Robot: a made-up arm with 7 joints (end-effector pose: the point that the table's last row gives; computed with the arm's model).
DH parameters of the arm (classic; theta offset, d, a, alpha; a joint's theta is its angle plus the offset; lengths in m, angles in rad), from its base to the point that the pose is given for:
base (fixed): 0 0.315 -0.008 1.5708
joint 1: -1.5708 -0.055 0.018 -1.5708
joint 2: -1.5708 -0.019 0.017 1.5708
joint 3: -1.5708 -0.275 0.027 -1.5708
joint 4: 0 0.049 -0.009 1.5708
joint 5: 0 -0.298 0.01 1.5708
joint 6: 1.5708 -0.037 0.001 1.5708
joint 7: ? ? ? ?
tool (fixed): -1.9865 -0.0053 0 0
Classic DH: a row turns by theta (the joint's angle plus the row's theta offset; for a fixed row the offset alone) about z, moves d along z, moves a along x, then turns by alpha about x.
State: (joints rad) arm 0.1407 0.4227 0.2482 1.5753 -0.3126 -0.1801 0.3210
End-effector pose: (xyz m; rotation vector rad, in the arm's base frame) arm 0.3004 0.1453 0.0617 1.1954 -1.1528 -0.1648
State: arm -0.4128 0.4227 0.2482 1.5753 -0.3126 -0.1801 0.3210
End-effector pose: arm 0.1212 0.1453 -0.0626 1.0577 -0.6659 -0.4644
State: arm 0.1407 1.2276 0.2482 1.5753 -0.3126 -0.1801 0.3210
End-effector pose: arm 0.2794 0.3165 0.2100 1.9507 -1.0380 -0.5748
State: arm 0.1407 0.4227 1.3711 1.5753 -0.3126 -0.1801 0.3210
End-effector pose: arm 0.1352 0.3899 0.1494 1.5902 -0.7879 0.9837
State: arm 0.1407 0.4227 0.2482 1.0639 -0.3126 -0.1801 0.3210
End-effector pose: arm 0.2761 0.1953 -0.0816 1.0528 -0.6458 -0.1917
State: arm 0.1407 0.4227 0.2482 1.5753 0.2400 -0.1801 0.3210
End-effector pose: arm 0.2997 0.1296 0.0791 0.6747 -1.2835 0.1089
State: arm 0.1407 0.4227 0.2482 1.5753 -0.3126 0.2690 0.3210
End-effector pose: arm 0.2991 0.1464 0.0597 1.1383 -0.6993 -0.0564
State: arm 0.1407 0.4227 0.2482 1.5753 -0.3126 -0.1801 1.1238
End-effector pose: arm 0.2970 0.1426 0.0580 0.8557 -0.9538 -0.9668
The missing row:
joint 7: 0.9352 0.0002 -0.0058 2.1367
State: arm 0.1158 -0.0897 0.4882 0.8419 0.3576 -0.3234 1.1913
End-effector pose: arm 0.2519 0.0082 -0.1384 -0.2783 -0.9649 -0.0324
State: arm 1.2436 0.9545 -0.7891 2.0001 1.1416 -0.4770 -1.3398
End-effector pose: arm 0.2861 0.0180 0.3151 -0.1585 -1.4334 1.0499
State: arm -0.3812 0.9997 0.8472 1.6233 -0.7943 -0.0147 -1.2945
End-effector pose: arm 0.1689 0.3717 0.1953 -2.3724 1.2718 -0.9822
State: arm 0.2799 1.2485 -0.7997 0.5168 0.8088 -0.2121 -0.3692
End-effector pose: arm 0.1138 0.4974 -0.0200 1.6643 -0.1018 0.4005
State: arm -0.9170 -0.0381 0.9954 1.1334 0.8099 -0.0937 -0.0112
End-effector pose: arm -0.2088 0.1961 -0.0834 0.7614 0.3423 1.4116
